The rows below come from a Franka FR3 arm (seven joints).
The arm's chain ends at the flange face. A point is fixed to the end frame.
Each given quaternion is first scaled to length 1.
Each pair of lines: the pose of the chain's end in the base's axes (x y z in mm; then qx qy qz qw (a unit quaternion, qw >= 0)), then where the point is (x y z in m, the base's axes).
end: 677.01 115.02 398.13 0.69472 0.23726 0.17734 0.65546
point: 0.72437 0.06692 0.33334
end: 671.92 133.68 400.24 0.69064 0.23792 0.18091 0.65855
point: 0.72004 0.08536 0.33618
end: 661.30 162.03 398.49 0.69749 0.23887 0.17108 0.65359
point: 0.70752 0.11380 0.33298
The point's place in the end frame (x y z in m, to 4 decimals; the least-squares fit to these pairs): 0.0162 -0.0585 0.0712
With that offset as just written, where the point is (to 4 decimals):
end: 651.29 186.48 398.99 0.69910 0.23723 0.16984 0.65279
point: 0.6973 0.1383 0.3333
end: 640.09 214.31 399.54 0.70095 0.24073 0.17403 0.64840
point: 0.6865 0.1672 0.3333
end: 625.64 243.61 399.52 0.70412 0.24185 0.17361 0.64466
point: 0.6717 0.1971 0.3327
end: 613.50 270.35 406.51 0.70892 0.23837 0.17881 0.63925
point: 0.6602 0.2251 0.3392
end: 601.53 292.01 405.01 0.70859 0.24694 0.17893 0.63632
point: 0.6480 0.2474 0.3371
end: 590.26 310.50 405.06 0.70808 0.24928 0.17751 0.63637
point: 0.6365 0.2659 0.3370
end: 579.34 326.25 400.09 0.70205 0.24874 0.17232 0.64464
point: 0.6252 0.2798 0.3331
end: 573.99 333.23 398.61 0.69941 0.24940 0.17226 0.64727
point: 0.6200 0.2864 0.3320
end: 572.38 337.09 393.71 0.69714 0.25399 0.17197 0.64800
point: 0.6184 0.2902 0.3271
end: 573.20 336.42 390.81 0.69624 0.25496 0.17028 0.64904
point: 0.6190 0.2892 0.3243
